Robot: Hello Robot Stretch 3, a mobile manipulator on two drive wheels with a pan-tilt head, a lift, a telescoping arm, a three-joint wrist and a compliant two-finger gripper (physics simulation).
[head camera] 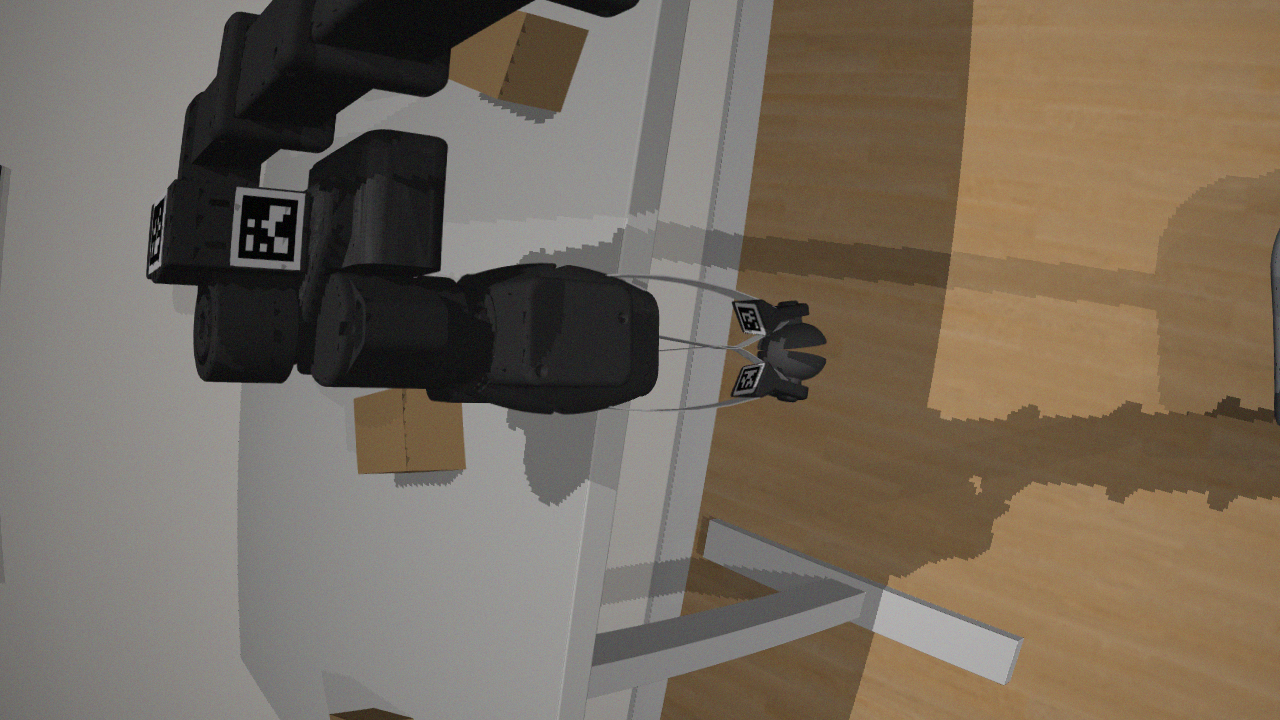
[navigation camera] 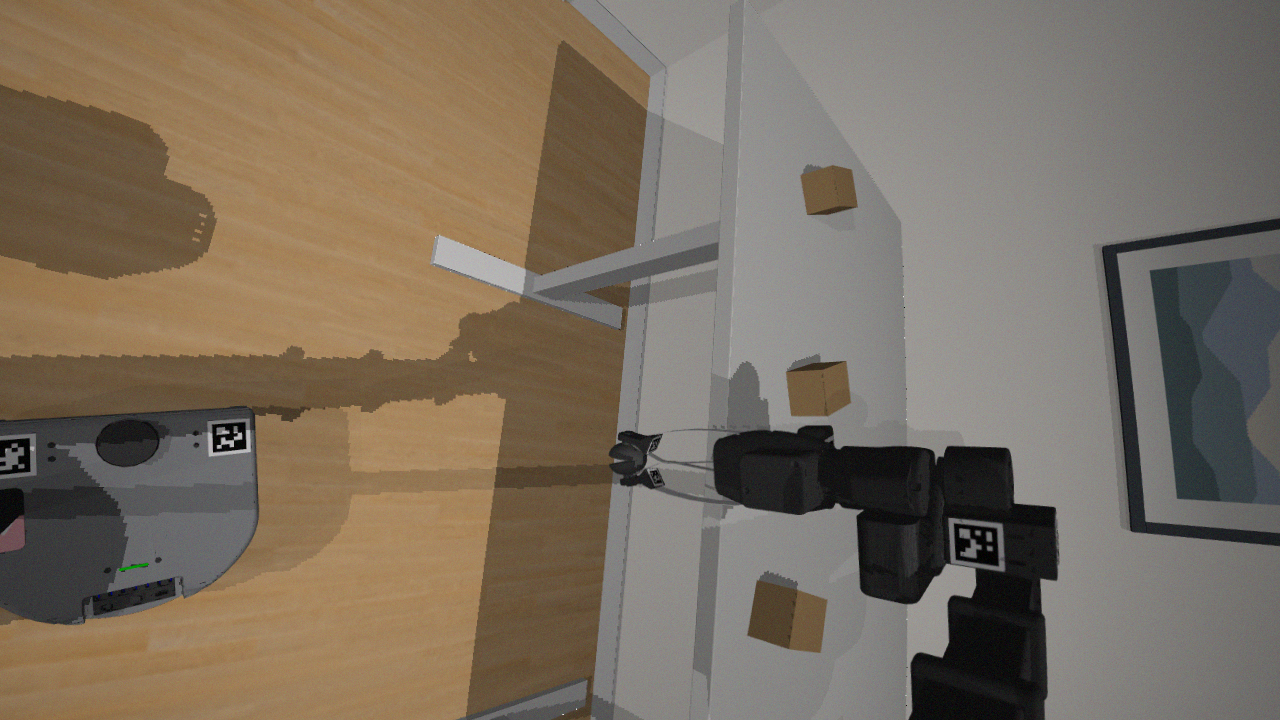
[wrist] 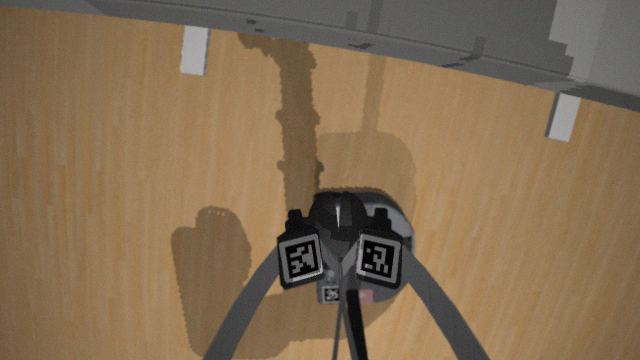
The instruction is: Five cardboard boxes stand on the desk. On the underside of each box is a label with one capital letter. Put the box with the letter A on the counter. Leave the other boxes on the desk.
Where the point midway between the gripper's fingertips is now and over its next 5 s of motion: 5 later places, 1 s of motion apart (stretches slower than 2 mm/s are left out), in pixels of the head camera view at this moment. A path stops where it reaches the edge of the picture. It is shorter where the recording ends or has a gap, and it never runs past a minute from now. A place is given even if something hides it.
The gripper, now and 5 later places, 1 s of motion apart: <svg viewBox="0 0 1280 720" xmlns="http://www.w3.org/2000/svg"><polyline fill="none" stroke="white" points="812,352 731,355 708,351 648,348 540,353 485,356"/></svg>
